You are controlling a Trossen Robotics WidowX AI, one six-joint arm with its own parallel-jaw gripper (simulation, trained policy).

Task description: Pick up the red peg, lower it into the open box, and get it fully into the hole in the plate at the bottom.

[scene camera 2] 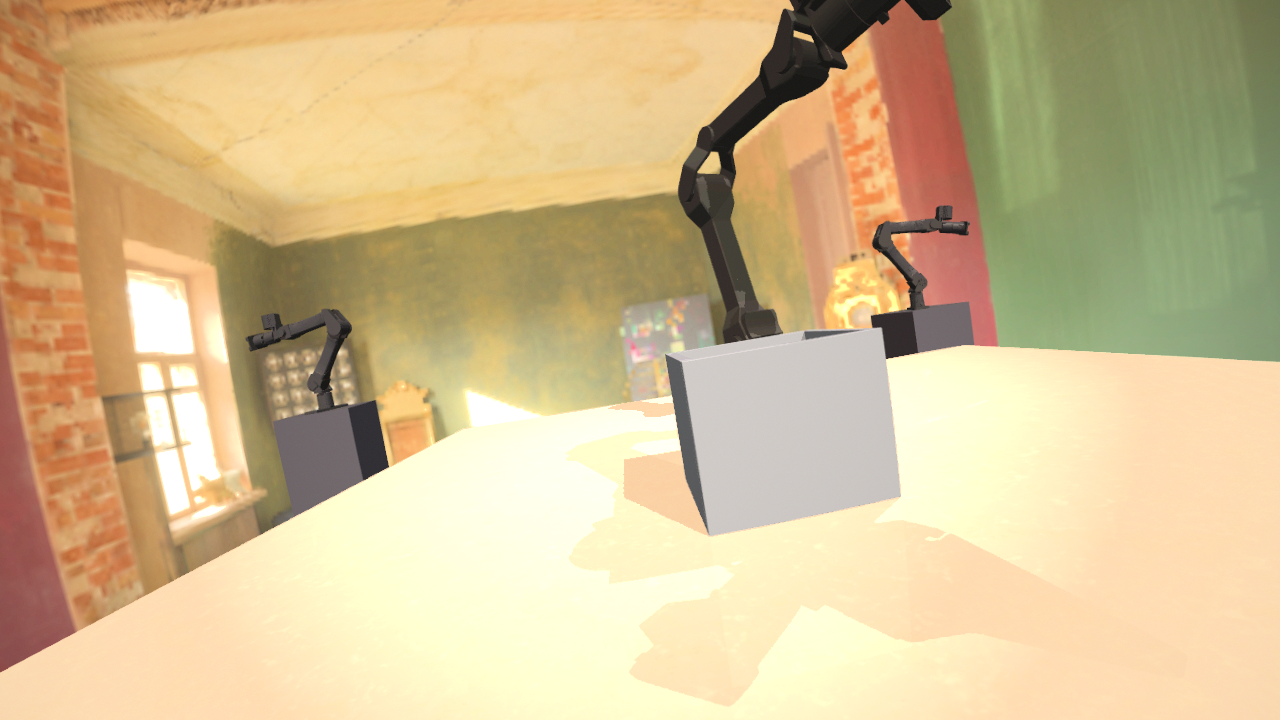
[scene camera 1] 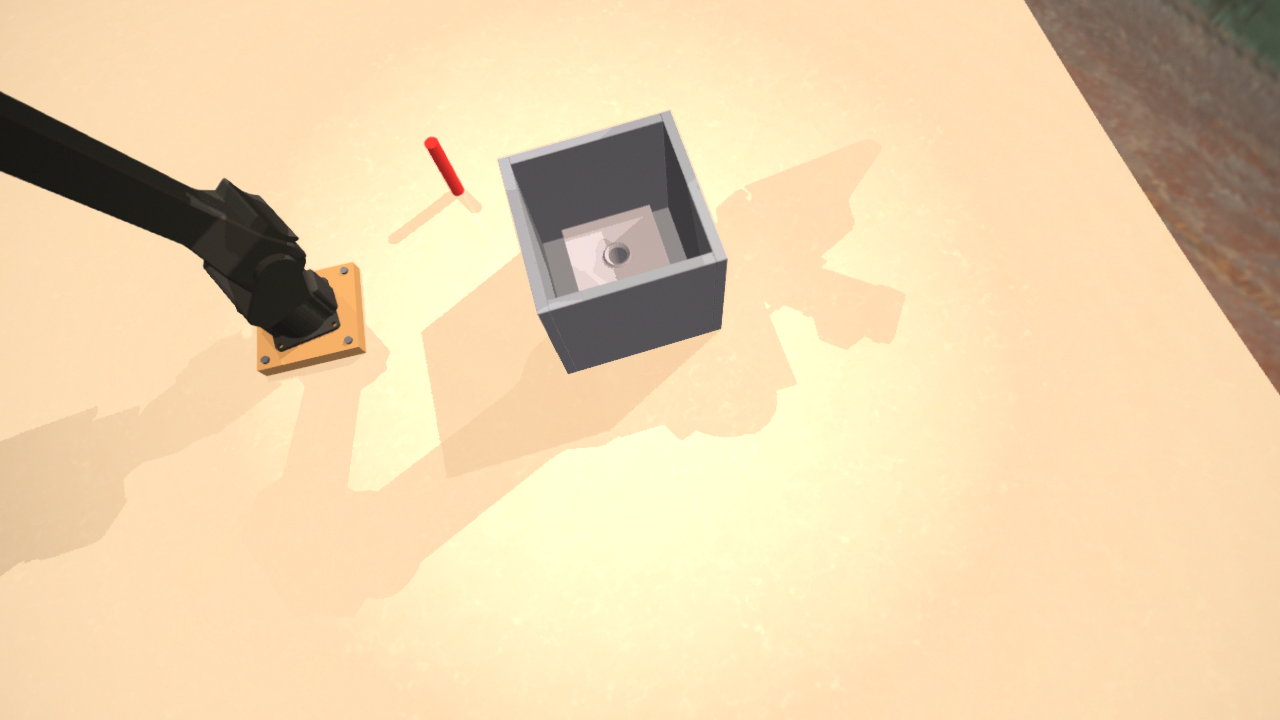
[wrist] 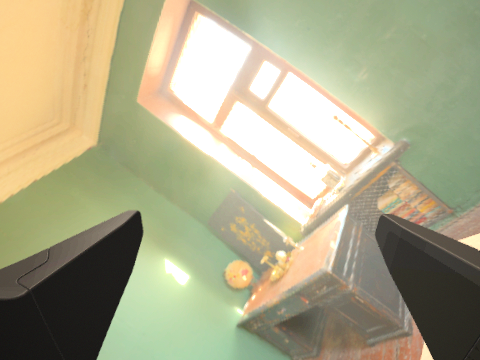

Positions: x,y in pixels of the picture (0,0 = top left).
Scene:
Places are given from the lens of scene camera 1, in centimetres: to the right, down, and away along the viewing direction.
grey box [scene camera 1: 642,162]: 0, -19, 63
red peg [scene camera 1: 433,146]: -21, -22, 67
pale plate [scene camera 1: 623,245]: -2, -11, 63
The marked spots on the red peg and the grey box are 22 cm apart.

